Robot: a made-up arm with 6 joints.
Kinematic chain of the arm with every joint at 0, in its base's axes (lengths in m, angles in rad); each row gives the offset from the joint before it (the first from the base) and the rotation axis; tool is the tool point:
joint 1: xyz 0 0 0.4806 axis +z
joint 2: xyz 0 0 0 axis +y
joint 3: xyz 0 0 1.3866 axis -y
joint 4: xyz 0 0 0 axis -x
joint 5: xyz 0.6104 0 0 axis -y
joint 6: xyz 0 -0.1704 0 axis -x
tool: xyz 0 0 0
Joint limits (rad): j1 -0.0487..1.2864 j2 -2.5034..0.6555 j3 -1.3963..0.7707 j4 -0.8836..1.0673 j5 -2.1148..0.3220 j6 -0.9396..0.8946
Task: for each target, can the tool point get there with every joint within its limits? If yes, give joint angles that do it. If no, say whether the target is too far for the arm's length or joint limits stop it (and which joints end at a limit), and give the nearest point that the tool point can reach.
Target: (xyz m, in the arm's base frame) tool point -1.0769 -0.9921 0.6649
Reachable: yes | joints 0.6278 -1.8725 -0.0927 0.0221 -0.6544 0.6507
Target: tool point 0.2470 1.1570 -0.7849
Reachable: no: joint limits stop it (at a limit: joint 1, joint 2, joint 3, joint 4) | nearest point -0.4400 -0.0868 -0.1461 | short by 1.558 m
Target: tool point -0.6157 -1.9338 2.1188
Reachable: no: too far | nearest point -0.4602 -1.4454 1.7051 | short by 0.659 m
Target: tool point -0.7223 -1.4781 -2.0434
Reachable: no: too far | nearest point -0.6207 -1.2702 -0.8617 | short by 1.204 m
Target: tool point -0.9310 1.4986 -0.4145
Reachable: no: joint limits stop it (at a limit: joint 1, joint 2, joint 4) | nearest point -1.2238 -0.0227 -0.1445 | short by 1.573 m
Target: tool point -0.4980 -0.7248 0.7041
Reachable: yes | joints 0.7764 -1.6410 -1.1333 0.1619 -1.8858 -0.1064
